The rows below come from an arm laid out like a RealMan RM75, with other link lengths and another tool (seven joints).
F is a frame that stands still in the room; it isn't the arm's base.
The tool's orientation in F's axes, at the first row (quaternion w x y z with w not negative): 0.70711, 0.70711, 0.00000, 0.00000
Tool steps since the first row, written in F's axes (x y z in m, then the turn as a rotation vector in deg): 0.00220, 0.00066, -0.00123, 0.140, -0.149, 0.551; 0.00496, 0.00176, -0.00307, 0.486, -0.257, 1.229; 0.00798, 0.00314, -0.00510, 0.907, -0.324, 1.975; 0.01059, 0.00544, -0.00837, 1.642, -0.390, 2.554
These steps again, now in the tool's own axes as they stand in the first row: 0.00220, -0.00123, -0.00066, 0.140, 0.551, 0.149; 0.00496, -0.00307, -0.00176, 0.486, 1.229, 0.257; 0.00798, -0.00510, -0.00314, 0.907, 1.975, 0.324; 0.01059, -0.00837, -0.00544, 1.642, 2.554, 0.390
